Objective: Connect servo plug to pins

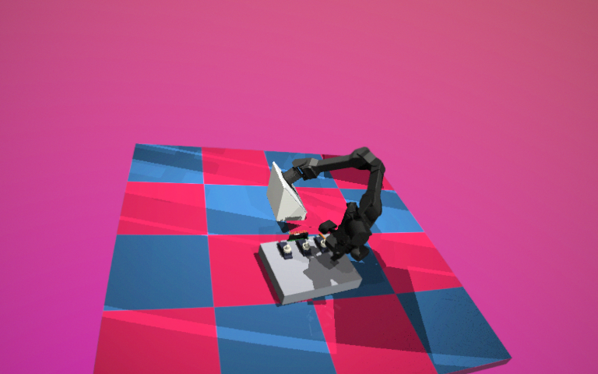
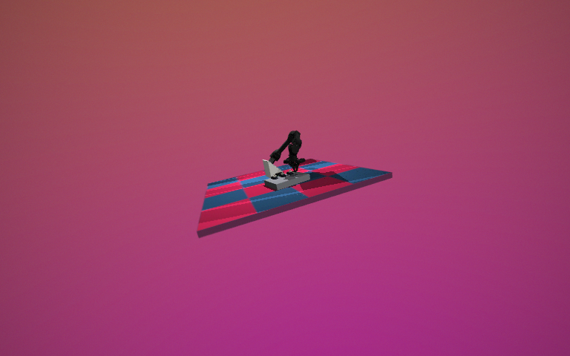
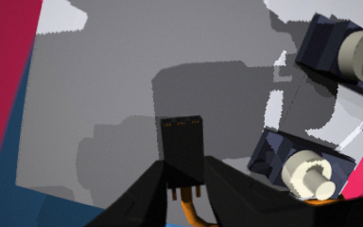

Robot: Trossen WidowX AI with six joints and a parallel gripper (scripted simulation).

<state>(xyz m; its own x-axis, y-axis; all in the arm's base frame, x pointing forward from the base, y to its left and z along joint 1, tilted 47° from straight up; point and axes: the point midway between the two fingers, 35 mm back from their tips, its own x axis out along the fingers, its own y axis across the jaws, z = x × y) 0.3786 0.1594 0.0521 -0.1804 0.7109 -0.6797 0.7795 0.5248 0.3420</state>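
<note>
Now: gripper tip 110 mm past the white band and 130 mm to the left of it. Also, from my gripper tip: red dot (110 mm behind, 140 mm to the right); grey holder (40 mm ahead, 80 mm to the right, 50 mm below).
</note>
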